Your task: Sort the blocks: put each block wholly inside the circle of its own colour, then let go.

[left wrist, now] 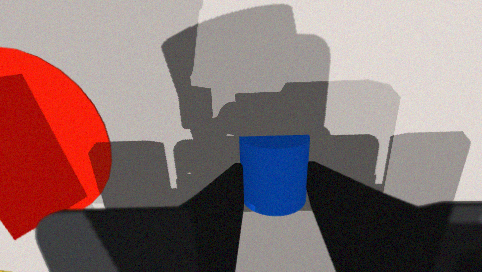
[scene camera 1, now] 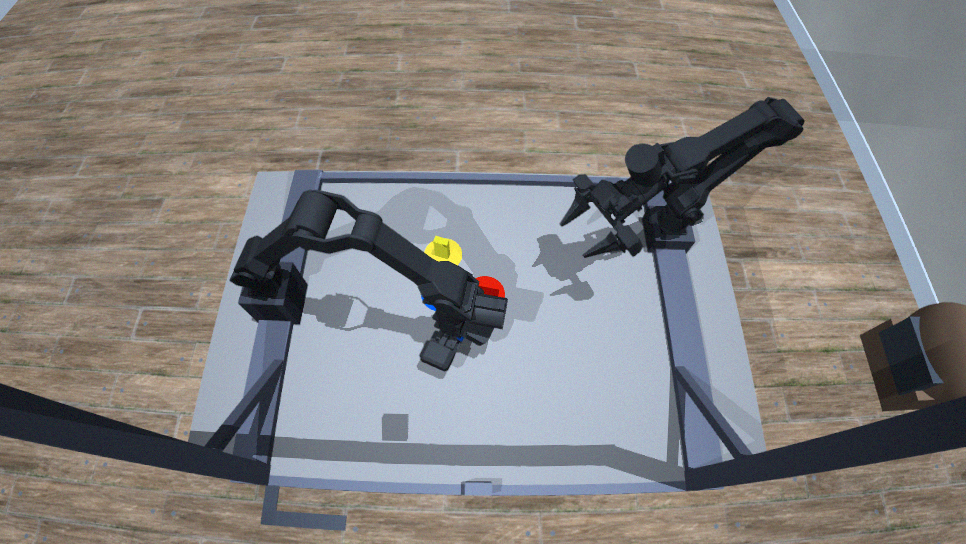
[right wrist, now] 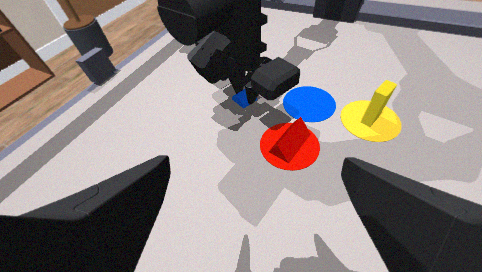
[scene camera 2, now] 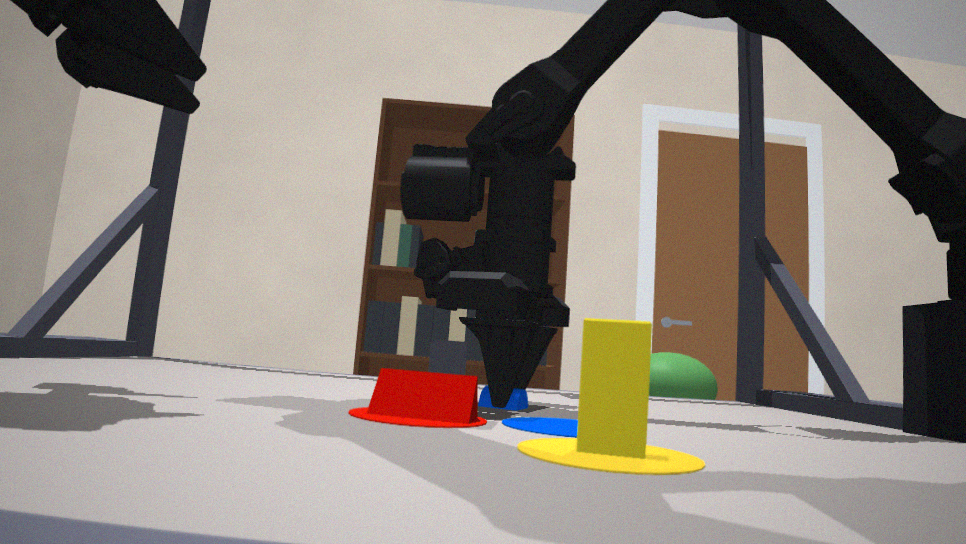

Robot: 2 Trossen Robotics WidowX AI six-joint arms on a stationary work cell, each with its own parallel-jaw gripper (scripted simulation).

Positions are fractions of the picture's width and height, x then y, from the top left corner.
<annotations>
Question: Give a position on a blue circle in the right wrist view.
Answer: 0.65, 0.38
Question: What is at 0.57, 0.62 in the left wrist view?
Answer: A blue block.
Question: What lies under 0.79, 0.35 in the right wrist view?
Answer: A yellow block.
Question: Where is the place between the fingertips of my left gripper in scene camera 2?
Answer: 0.52, 0.75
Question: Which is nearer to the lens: the red block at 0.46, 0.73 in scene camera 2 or the yellow block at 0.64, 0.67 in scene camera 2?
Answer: The yellow block.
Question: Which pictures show my right gripper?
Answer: Scene camera 1, the right wrist view and scene camera 2 only.
</annotations>
